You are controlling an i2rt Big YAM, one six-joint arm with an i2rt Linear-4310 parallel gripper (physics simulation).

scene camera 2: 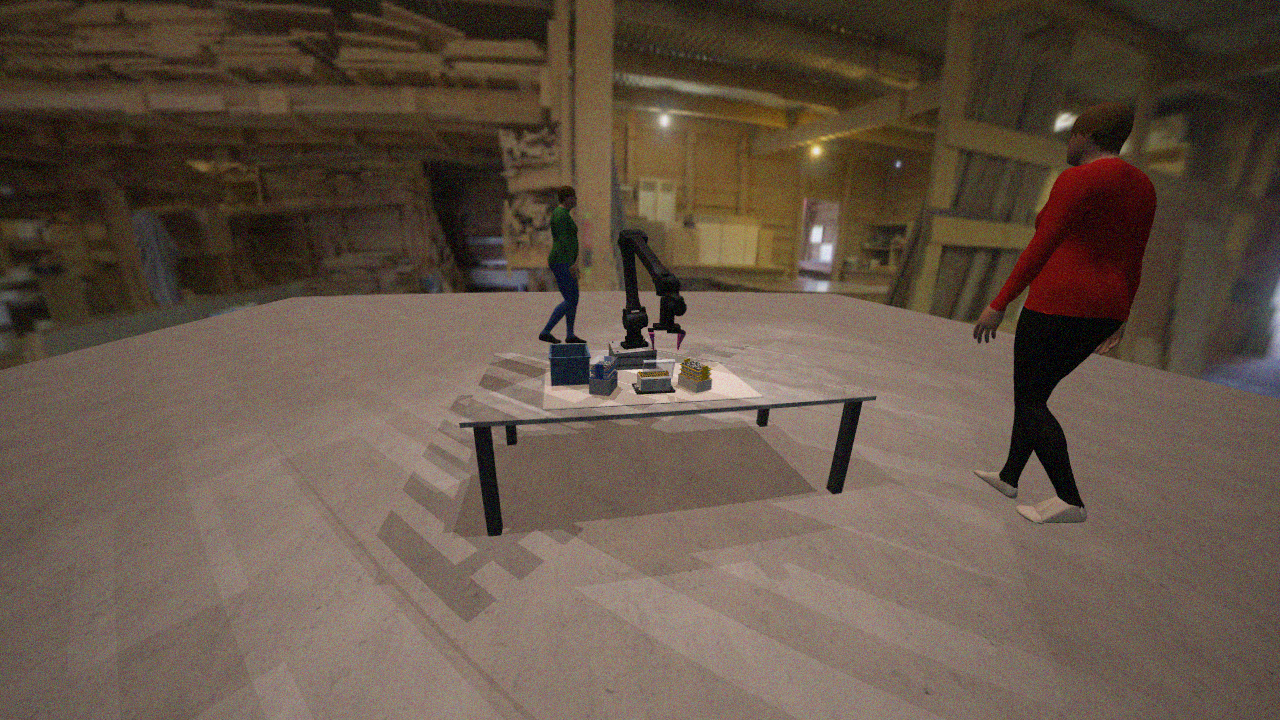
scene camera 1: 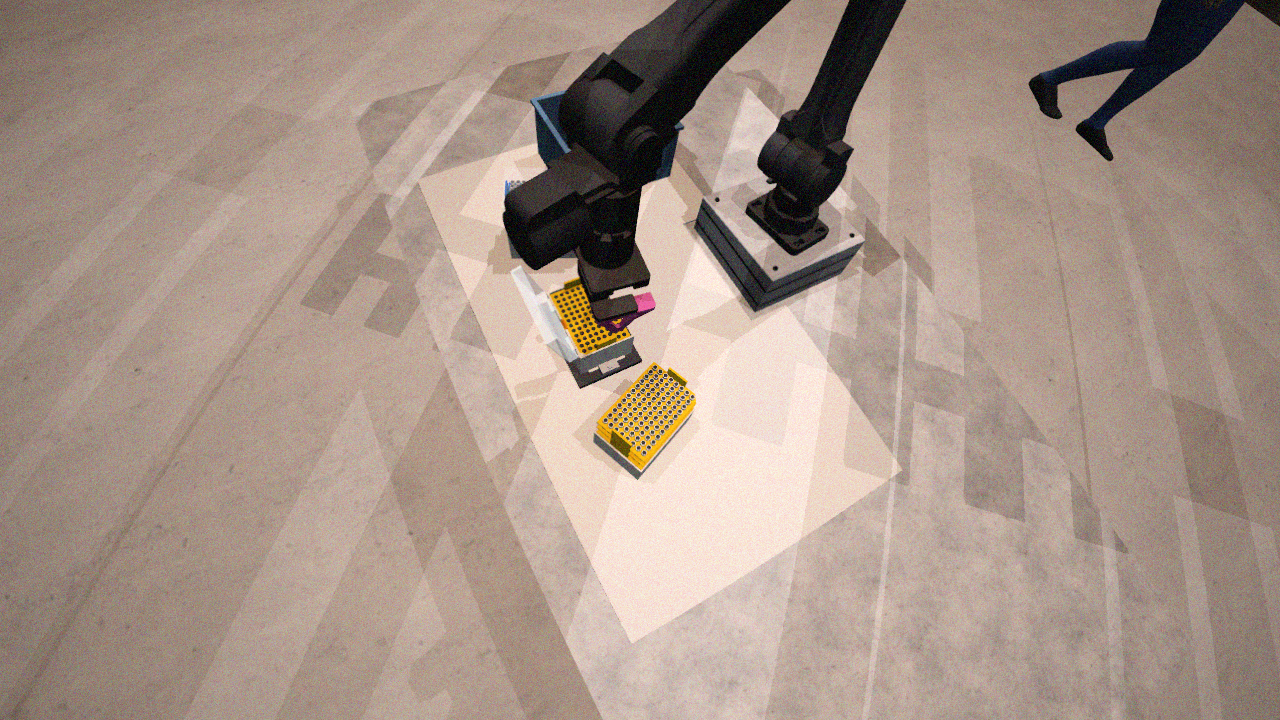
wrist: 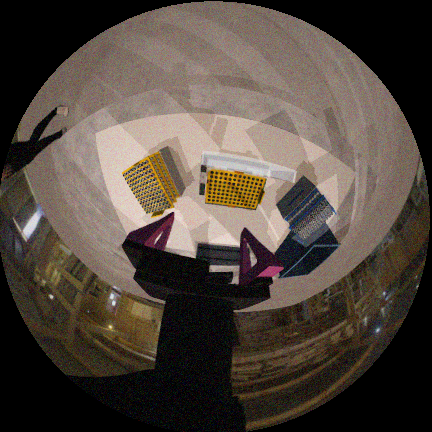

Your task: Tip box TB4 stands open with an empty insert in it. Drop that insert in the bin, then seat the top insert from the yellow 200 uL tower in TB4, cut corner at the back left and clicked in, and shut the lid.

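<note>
Tip box TB4 (scene camera 1: 614, 352) (scene camera 2: 654, 385) stands in a dark holder, its clear lid (scene camera 1: 539, 313) (wrist: 240, 161) open. A yellow insert (scene camera 1: 581, 324) (wrist: 235, 189) with empty holes lies in it. The yellow tower (scene camera 1: 646, 411) (scene camera 2: 694, 373) (wrist: 150, 185) stands beside it, its top insert full of tips. The blue bin (scene camera 1: 549, 132) (scene camera 2: 569, 367) (wrist: 306, 256) stands at the far end, partly behind the arm in scene camera 1. My gripper (scene camera 2: 666, 346) (wrist: 208, 222) is open and empty, above the table with its fingers pointing down. In scene camera 1 the wrist hides part of the insert.
A blue tip tower (scene camera 2: 602, 381) (wrist: 309, 216) stands between TB4 and the bin, mostly hidden by the arm in scene camera 1. The arm's grey base block (scene camera 1: 769, 255) (scene camera 2: 631, 357) stands on the side of TB4 opposite the lid. Two people stand beyond the table.
</note>
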